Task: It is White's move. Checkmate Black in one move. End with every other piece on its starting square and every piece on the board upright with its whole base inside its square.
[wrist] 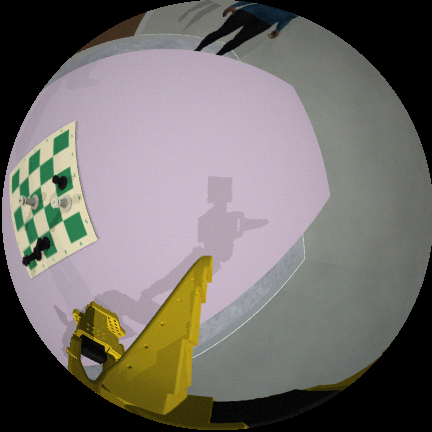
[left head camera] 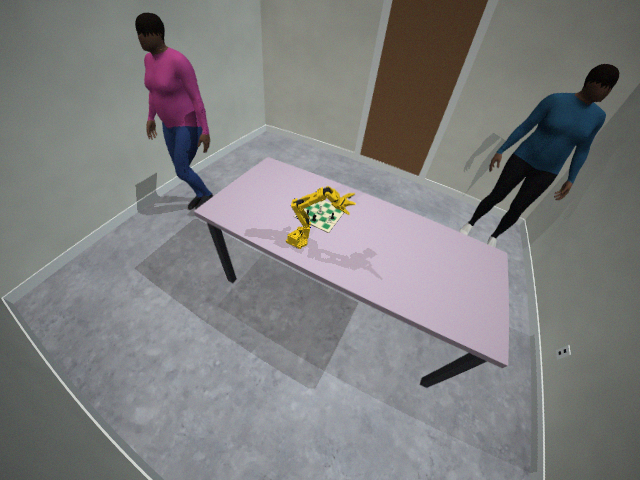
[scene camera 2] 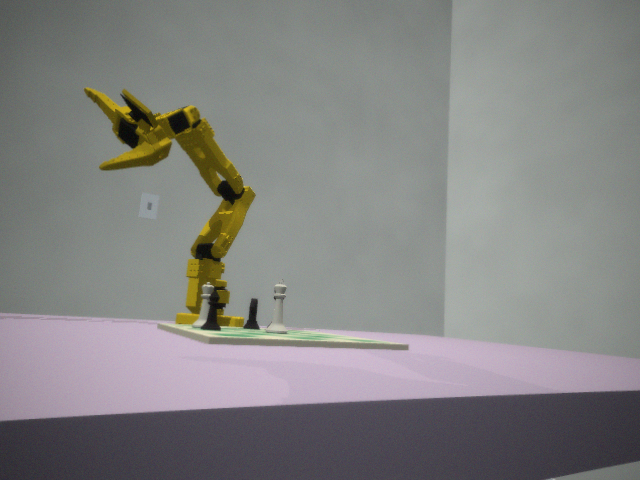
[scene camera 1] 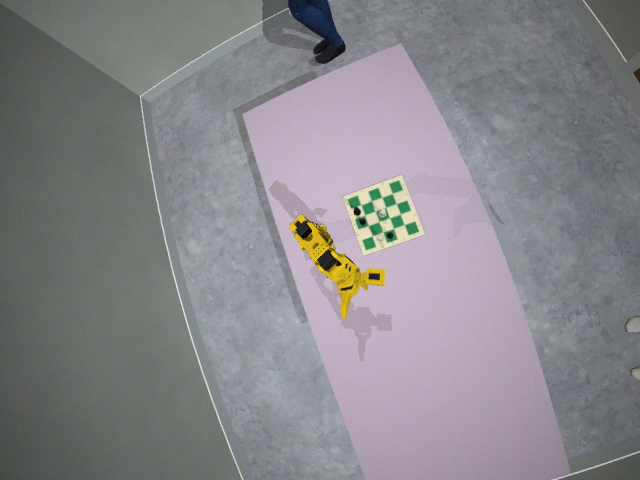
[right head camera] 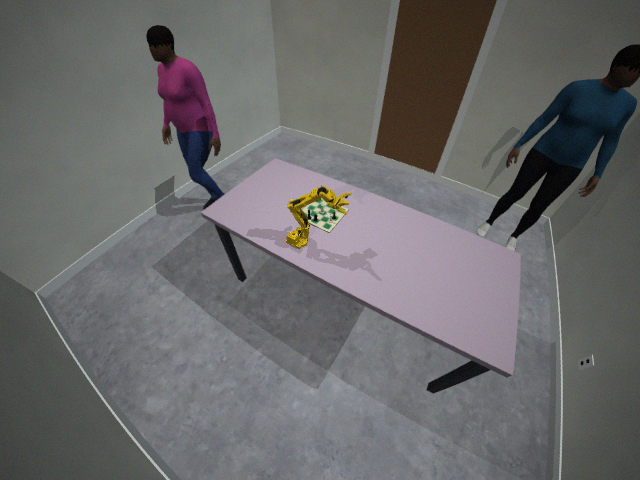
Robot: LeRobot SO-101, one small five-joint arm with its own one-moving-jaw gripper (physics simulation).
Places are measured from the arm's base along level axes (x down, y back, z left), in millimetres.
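Pixels of known places: hand, its tool point: [wrist: 211, 265] [left head camera: 349, 213] [scene camera 2: 101, 165] [scene camera 1: 366, 289] [right head camera: 346, 213]; arm's base, origin of its link: [wrist: 90, 314] [left head camera: 299, 238] [right head camera: 299, 238].
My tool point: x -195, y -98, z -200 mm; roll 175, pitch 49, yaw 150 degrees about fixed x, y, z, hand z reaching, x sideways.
Observation:
For each thing: its middle in the pictures, then the offset to it from my tool point. "pt": a spot on its surface instead. Level surfaces: height alone.
- cream chessboard, a spot on its surface: [scene camera 2: 372, 346] pt dx +192, dy -237, dz +254 mm
- white king, middle of its body: [scene camera 2: 278, 305] [wrist: 26, 200] [scene camera 1: 382, 212] dx +157, dy -127, dz +199 mm
- second white piece, middle of its body: [scene camera 2: 205, 304] [wrist: 59, 202] [scene camera 1: 380, 238] dx +163, dy -90, dz +123 mm
- black piece, middle of its body: [scene camera 2: 213, 309] [wrist: 57, 180] [scene camera 1: 390, 235] dx +167, dy -124, dz +121 mm
- pink table, height of its surface: dx +195 mm
The green and cream chessboard [scene camera 1: 409, 178] [scene camera 2: 372, 346] lies on the table. A white king [scene camera 1: 382, 212] [scene camera 2: 279, 310] [wrist: 31, 201] stands near its middle. A second white piece [scene camera 1: 380, 238] [scene camera 2: 204, 310] [wrist: 63, 202] stands near one edge beside a black piece [scene camera 1: 389, 235] [scene camera 2: 211, 315] [wrist: 61, 181]. Two more black pieces, one [scene camera 1: 357, 211] and another [scene camera 1: 362, 221], stand close together at the arm-base side; one is hard to make out in scene camera 2. The pieces look upright. My gripper [scene camera 2: 94, 128] is fully open and empty, high above the table and off the board's side; one notched jaw [wrist: 170, 330] shows in the wrist view.
The yellow arm's base [left head camera: 297, 239] [right head camera: 296, 238] stands on the pink table [left head camera: 429, 268] [right head camera: 439, 273] near its long edge, beside the board. Arm shadows fall on the table. One person [left head camera: 173, 93] in pink and another [left head camera: 558, 129] in blue stand past the table.

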